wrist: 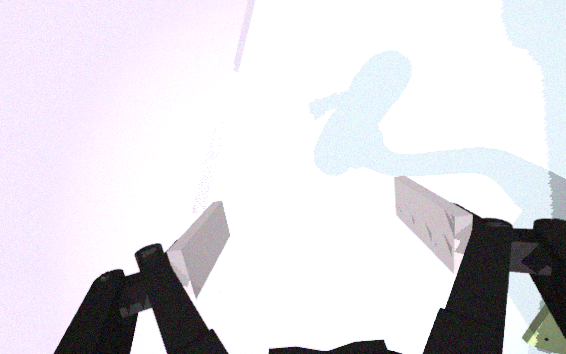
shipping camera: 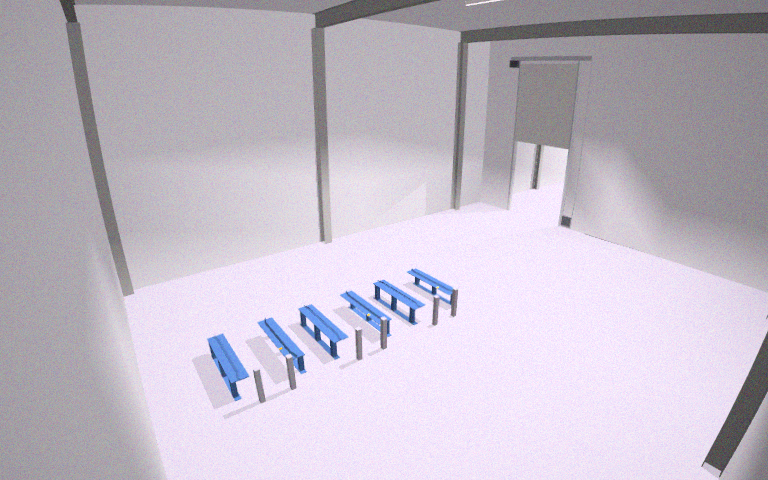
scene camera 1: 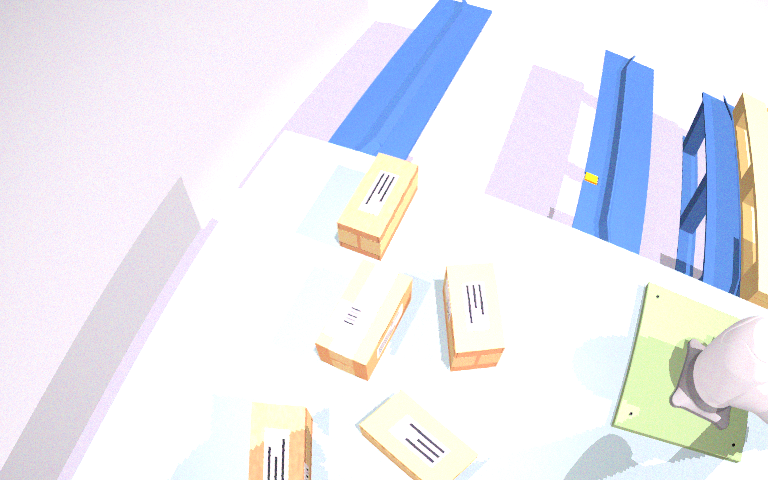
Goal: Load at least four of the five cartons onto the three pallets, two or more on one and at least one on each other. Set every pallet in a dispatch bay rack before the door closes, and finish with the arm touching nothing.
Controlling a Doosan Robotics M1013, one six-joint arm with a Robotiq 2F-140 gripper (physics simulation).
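Frame: origin at the arm's base, x ahead, y left, z up, level; metres.
Seen in the pictures: gripper, between the fingertips: [wrist: 307, 207]; arm's base, origin of its link: [scene camera 1: 706, 384].
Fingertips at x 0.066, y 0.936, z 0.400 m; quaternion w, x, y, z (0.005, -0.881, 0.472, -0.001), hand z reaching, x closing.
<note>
Offsets run from my fingertips to a thing's middle.
Five cartons lie apart on the white table in scene camera 1: one {dx +0.843, dy -0.955, dz -0.377 m} [scene camera 1: 378, 195] at the back, one {dx +0.719, dy -0.701, dz -0.375 m} [scene camera 1: 368, 325] in the middle, one {dx +0.540, dy -0.811, dz -0.370 m} [scene camera 1: 487, 333] to its right, a flatter one {dx +0.493, dy -0.525, dz -0.377 m} [scene camera 1: 402, 416] in front, and one {dx +0.687, dy -0.350, dz -0.374 m} [scene camera 1: 260, 424] cut by the lower edge. Part of a wooden pallet [scene camera 1: 760, 147] shows at the right edge; no carton is visible on that part. My gripper [wrist: 307, 207] is open and empty in the wrist view, above the pale table. In the shipping view, blue racks [shipping camera: 226, 356] [shipping camera: 322, 322] [shipping camera: 399, 294] stand without pallets. The door panel [shipping camera: 543, 104] hangs partway down its opening.
Blue rack rails [scene camera 1: 424, 73] [scene camera 1: 617, 141] [scene camera 1: 722, 186] stand beyond the table, the rightmost beside the pallet. My arm's base stands on a green plate [scene camera 1: 640, 362] [wrist: 542, 332]. Grey posts [shipping camera: 291, 373] [shipping camera: 384, 333] [shipping camera: 435, 311] stand before the dispatch racks.
</note>
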